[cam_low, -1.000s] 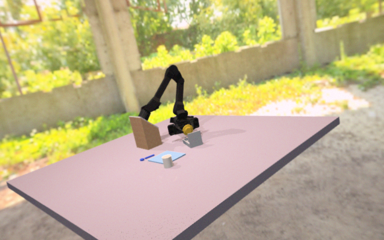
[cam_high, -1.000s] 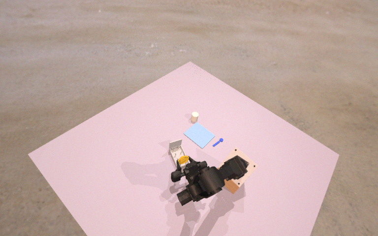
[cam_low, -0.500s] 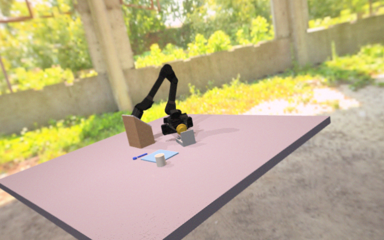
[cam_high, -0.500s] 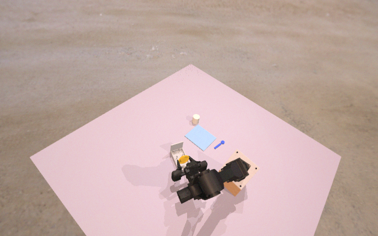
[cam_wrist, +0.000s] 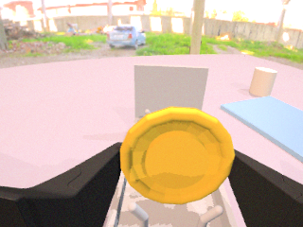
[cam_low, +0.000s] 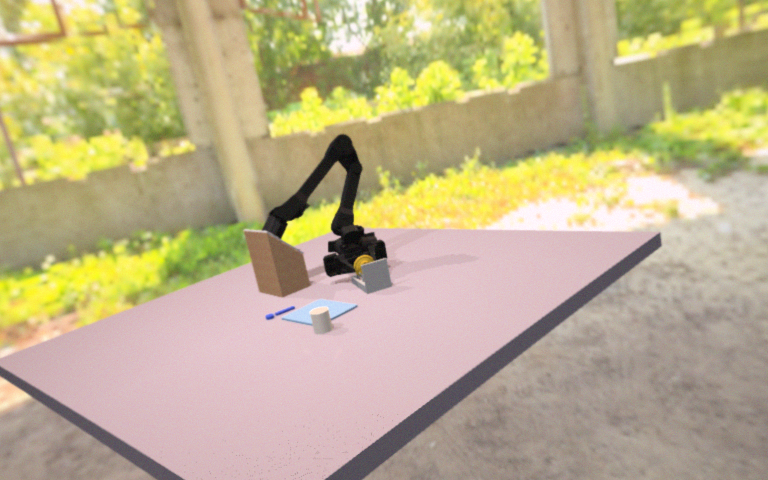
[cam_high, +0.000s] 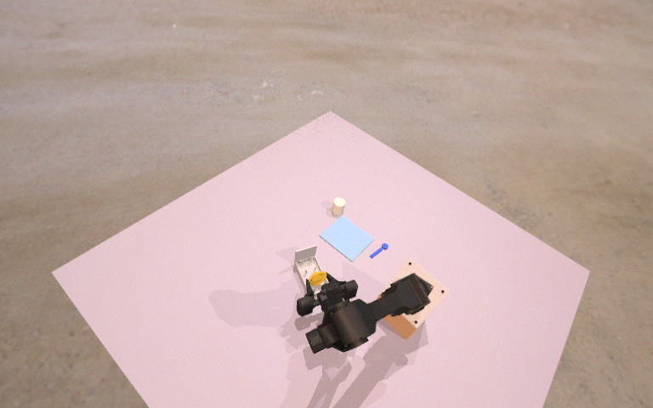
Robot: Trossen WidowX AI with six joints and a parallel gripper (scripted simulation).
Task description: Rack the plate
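The grey dish rack lies 20 mm ahead of my gripper tip, 10 mm to the right of it and 20 mm below it. Round my gripper tip: yellow-orange plate (10 mm behind); then blue spoon (80 mm behind, 260 mm to the right, 40 mm below); then light blue mat (40 mm ahead, 210 mm to the right, 40 mm below).
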